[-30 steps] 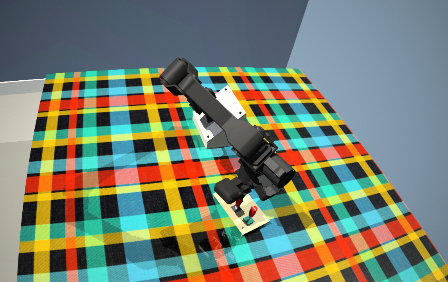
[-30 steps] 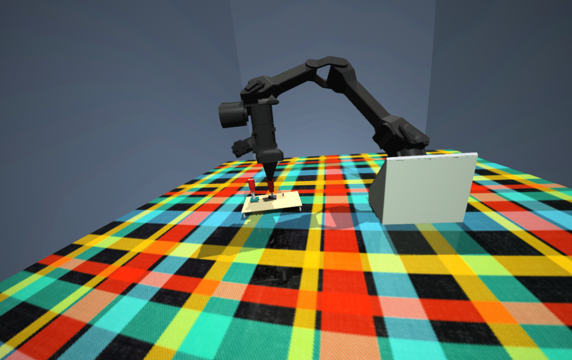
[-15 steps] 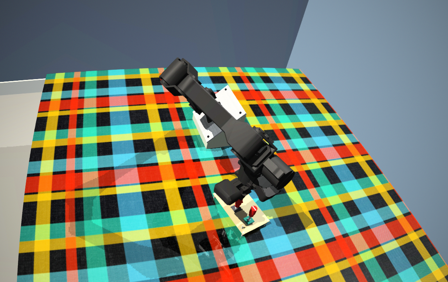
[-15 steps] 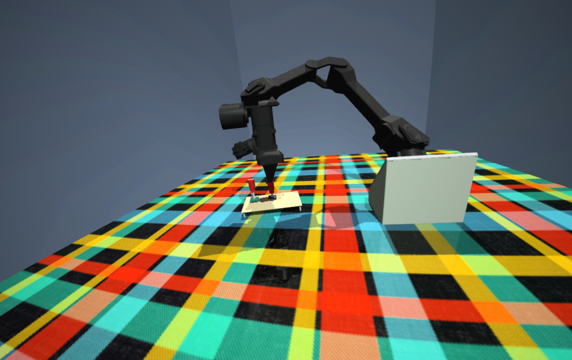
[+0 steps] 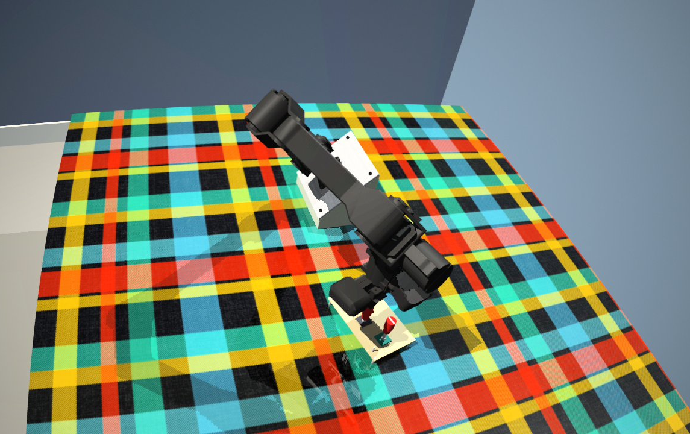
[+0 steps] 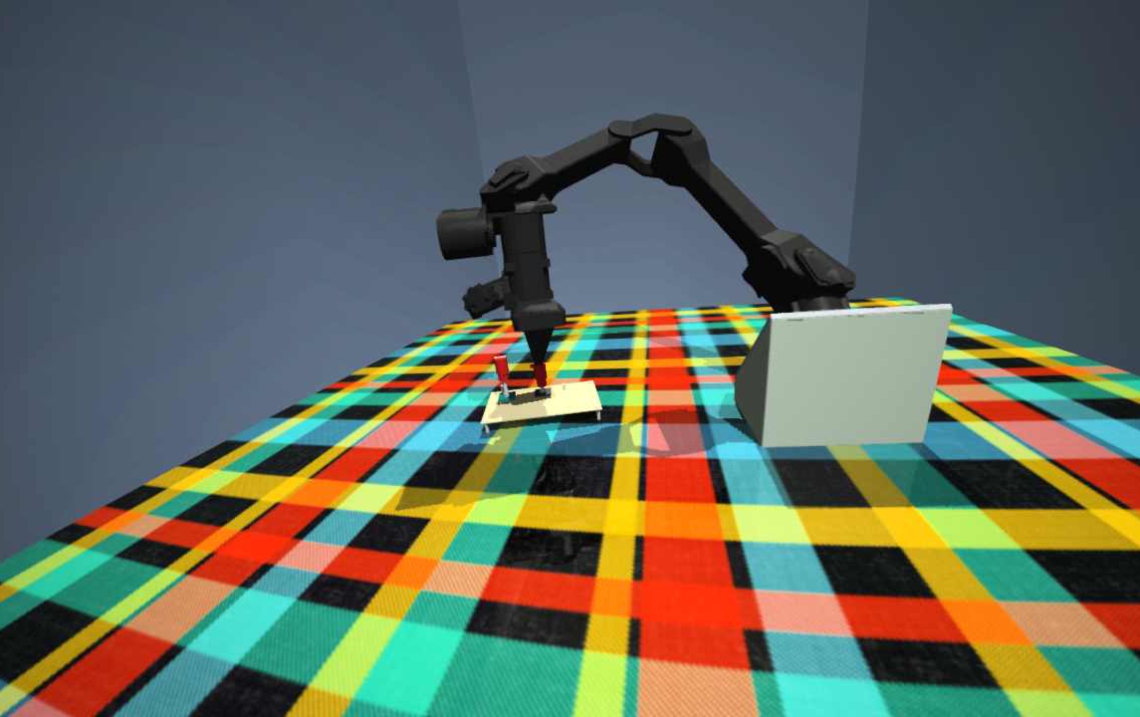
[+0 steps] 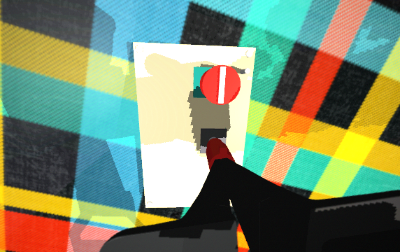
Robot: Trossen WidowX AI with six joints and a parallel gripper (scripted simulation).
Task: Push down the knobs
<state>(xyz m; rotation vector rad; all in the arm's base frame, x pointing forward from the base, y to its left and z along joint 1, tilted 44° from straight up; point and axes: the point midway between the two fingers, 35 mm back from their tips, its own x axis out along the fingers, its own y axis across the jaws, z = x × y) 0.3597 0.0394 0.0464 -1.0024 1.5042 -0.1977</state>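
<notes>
My gripper tip is 50 mm short of the knob, 20 mm to the right of it and 10 mm below it.
</notes>
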